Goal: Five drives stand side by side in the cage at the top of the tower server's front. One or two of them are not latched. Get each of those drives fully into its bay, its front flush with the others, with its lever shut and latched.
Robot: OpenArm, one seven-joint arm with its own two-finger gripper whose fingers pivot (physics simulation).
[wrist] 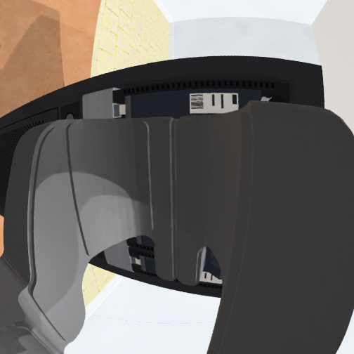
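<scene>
The tower server's black front (pixel 210 70) runs across the wrist view behind the gripper. One dark blue drive (pixel 160 105) with a white barcode label shows at the top of the cage, with a pale latch piece at its left end. Part of another drive (pixel 212 276) shows low down, through the gap under the fingers, with a bit of its label. My gripper (pixel 186 202) is shut, its two fingers meeting along a vertical seam, with no drive visible between them. It is in front of the cage and hides the middle drives and most lever ends. Whether the hidden levers are latched cannot be told.
A grey metal strip (pixel 99 104) borders the drives on the left. The server's dark mesh panel (pixel 25 132) is at the far left. An orange-brown surface (pixel 30 55) and yellow brick paving (pixel 120 37) lie beyond the server, with pale walls behind.
</scene>
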